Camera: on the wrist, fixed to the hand. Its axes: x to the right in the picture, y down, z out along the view.
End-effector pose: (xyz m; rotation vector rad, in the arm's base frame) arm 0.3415 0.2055 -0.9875 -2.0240 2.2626 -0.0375
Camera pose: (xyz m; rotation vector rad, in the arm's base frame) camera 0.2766 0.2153 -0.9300 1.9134 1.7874 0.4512
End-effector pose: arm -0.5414 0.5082 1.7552 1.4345 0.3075 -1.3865
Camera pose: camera -0.4613 0.5367 1.7747 0.0843 -1.7514 0.7992
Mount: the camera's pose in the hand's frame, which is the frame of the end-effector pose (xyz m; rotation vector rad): -0.0063 0.0602 -0.0628 0.2030 -0.7555 2.9781
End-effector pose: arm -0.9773 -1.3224 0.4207 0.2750 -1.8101 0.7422
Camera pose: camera -0.9582 -1.2386 0.4061 1.5181 0.6110 -1.3750
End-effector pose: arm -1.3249 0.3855 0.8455 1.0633 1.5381 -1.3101
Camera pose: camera -1.2699 0.4531 0.8411 1.1517 -1.2015 0.5516
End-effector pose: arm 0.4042 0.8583 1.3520 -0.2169 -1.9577 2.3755
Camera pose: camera 0.4222 0.9068 1.2818 0.8808 -0.1908 -0.2281
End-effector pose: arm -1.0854 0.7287 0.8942 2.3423 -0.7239 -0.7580
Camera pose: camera -1.0678 0.7126 0.9781 -0.8147 -2.6957 0.1963
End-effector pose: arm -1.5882 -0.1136 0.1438 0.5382 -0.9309 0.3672
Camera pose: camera -1.5817 -0.0287 0.1250 0.8638 1.2293 -2.1240
